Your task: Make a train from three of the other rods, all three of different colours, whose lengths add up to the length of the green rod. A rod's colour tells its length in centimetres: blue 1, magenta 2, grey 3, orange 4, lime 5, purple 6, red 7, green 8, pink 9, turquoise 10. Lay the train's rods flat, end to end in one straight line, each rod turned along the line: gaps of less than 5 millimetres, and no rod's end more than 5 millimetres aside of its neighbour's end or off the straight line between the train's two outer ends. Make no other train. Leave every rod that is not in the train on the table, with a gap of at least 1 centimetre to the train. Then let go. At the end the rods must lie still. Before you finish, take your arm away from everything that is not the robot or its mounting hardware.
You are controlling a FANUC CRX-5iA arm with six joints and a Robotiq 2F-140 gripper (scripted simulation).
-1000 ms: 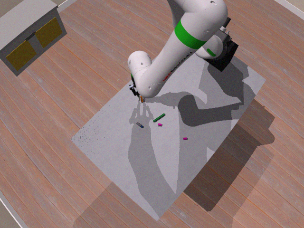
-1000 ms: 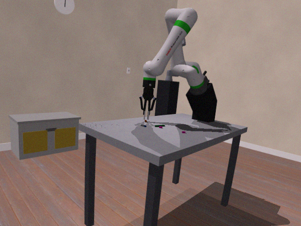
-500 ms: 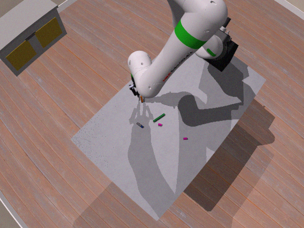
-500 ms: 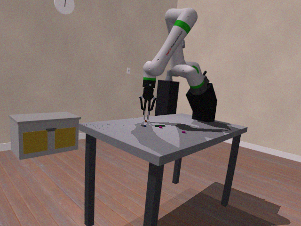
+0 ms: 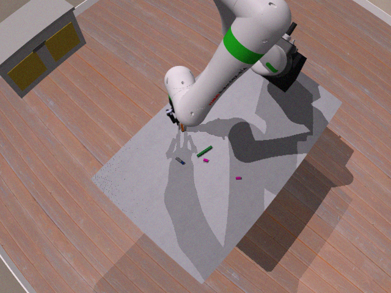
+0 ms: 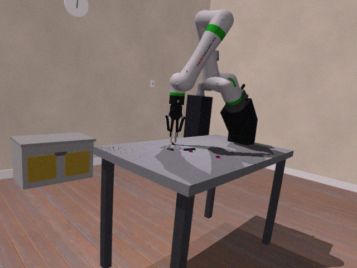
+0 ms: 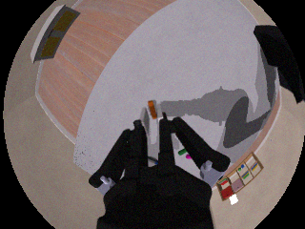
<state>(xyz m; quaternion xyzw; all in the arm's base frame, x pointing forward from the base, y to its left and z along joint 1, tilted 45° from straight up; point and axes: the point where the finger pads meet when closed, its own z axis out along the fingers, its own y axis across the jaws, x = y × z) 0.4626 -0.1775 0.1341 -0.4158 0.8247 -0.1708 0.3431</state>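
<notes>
Right now the orange rod is 4 cm below my hand. Also, from my hand: small blue rod (13 cm ahead, 12 cm to the left, 4 cm below); then grey rod (13 cm ahead, 10 cm to the left, 4 cm below); then green rod (16 cm to the left, 4 cm below, 2 cm ahead).
</notes>
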